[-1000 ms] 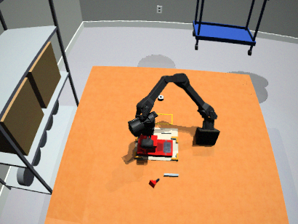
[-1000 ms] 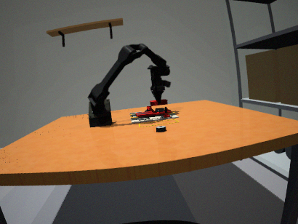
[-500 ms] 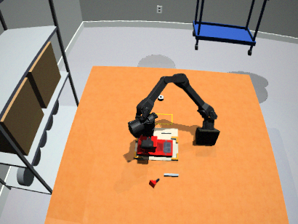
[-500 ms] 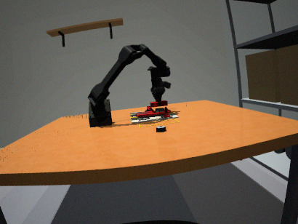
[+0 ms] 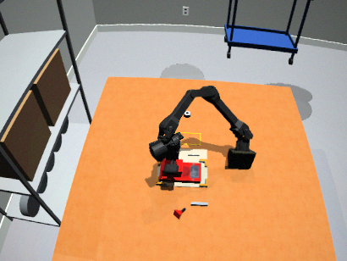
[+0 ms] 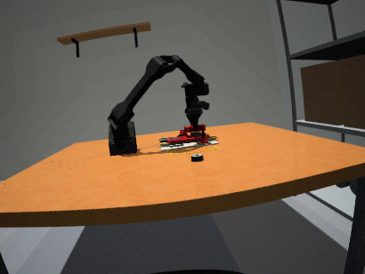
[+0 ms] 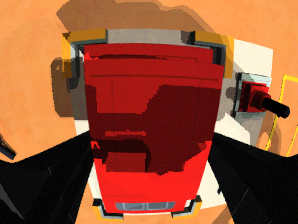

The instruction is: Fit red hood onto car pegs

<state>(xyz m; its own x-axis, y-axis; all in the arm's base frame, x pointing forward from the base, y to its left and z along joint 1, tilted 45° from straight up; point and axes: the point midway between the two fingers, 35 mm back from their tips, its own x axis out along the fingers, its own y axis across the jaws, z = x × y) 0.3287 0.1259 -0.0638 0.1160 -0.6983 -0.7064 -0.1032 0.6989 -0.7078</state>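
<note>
The grey engine block is 4 cm below my gripper tip. From my gripper tip the other things lie so: jig: 4 cm behind, 3 cm to the right, 5 cm below; then small round wheel: 1 cm behind, 41 cm to the right, 5 cm below; then red hood: right at my gripper tip.
</note>
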